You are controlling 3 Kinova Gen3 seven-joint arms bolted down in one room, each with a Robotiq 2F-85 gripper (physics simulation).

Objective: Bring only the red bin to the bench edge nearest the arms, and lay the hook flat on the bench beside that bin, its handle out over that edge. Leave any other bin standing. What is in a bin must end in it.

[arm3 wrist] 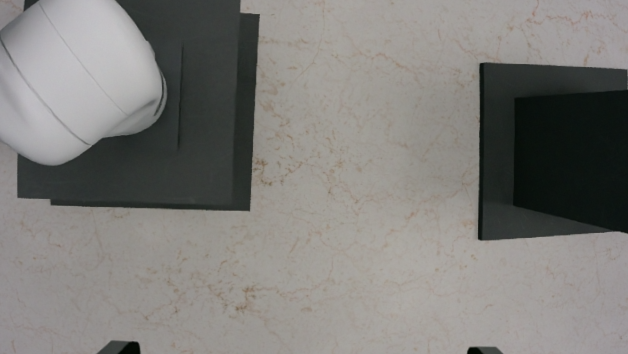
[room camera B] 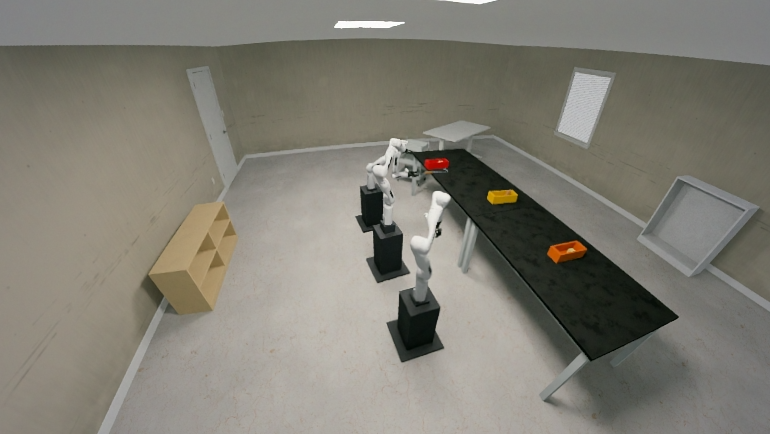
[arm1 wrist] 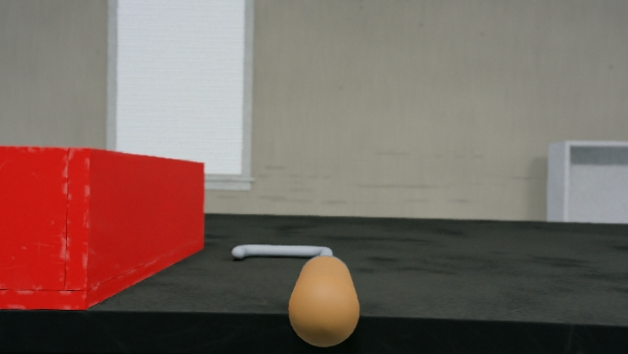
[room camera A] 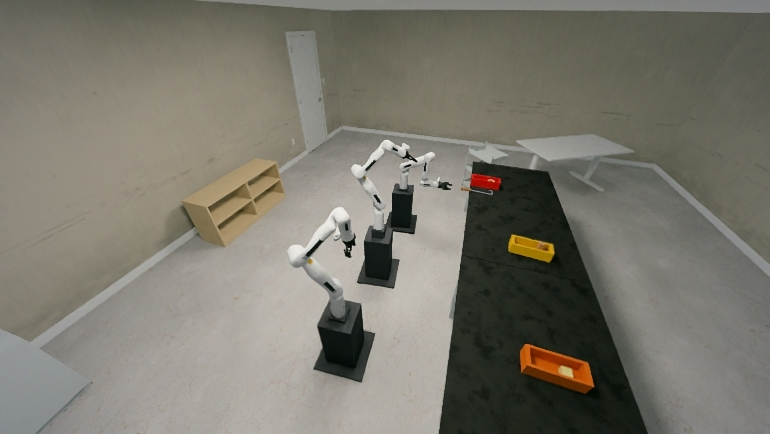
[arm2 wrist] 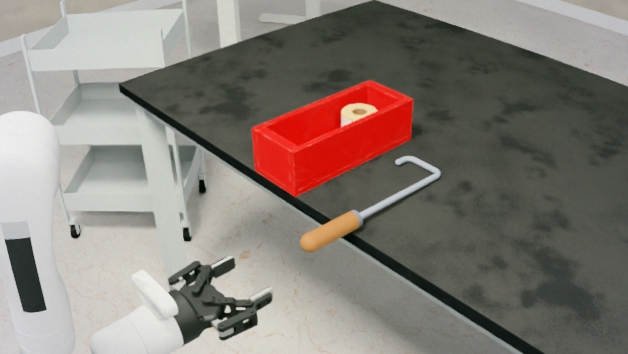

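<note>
The red bin point(arm1 wrist: 145, 205) point(arm2 wrist: 350, 155) point(room camera A: 484, 186) point(room camera B: 436, 163) stands upright with its near end at the bench edge; a label roll point(arm2 wrist: 359, 118) stands inside. The hook's metal part point(arm1 wrist: 280, 251) point(arm2 wrist: 400, 194) lies on the bench point(arm2 wrist: 500, 210) beside the bin, a gap between them. Its orange handle point(arm1 wrist: 324, 305) point(arm2 wrist: 330, 232) sticks out over that edge. Arm1's gripper point(arm2 wrist: 245, 281) is open and empty, apart from the handle, pointing towards it. Arm2's fingers do not show in its own wrist view. Arm3's gripper point(arm3 wrist: 302, 348) is open above the floor.
A yellow bin point(room camera A: 523, 252) point(room camera B: 502, 200) and an orange bin point(room camera A: 550, 379) point(room camera B: 566, 257) stand farther along the bench. A white cart point(arm2 wrist: 115, 62) stands by the bench's far end. In room camera A, the middle arm's gripper hangs near the far arm.
</note>
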